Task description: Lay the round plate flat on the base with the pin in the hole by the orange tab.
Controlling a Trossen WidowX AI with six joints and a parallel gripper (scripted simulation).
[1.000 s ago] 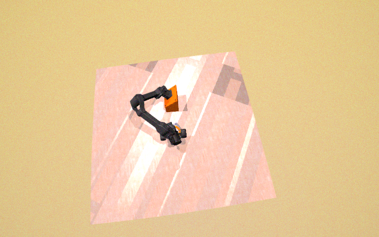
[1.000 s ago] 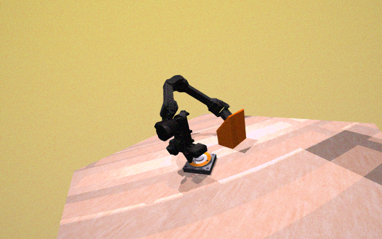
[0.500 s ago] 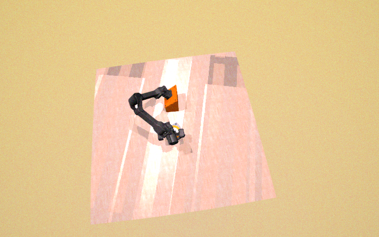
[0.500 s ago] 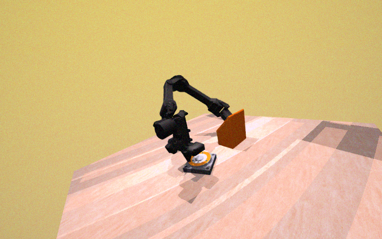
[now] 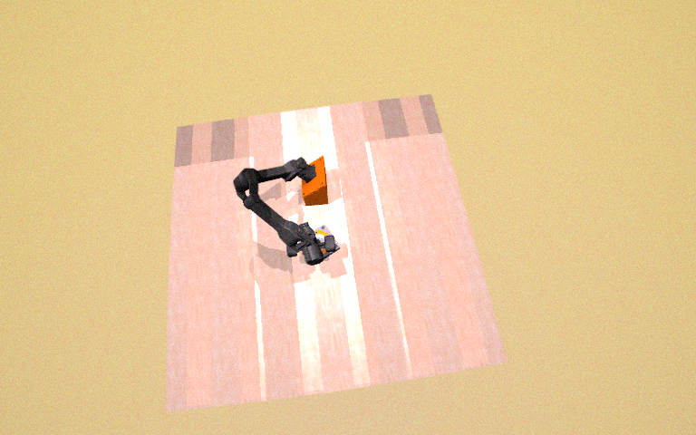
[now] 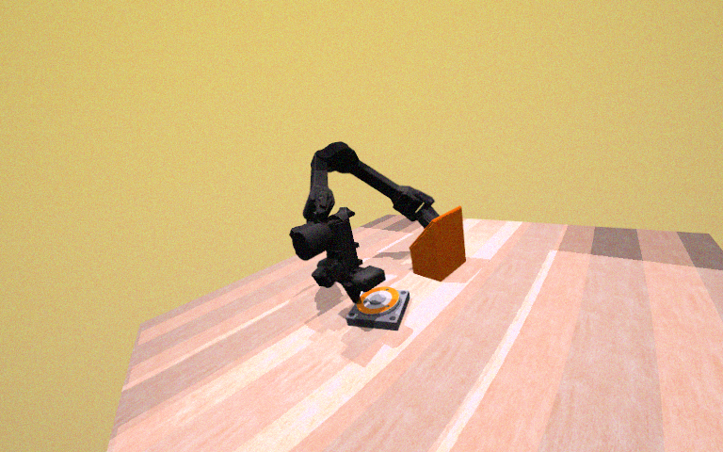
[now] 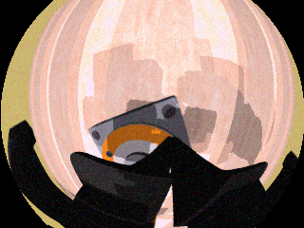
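Now: gripper tip 3 cm past the round plate, 1 cm to the right of it and 1 cm above it.
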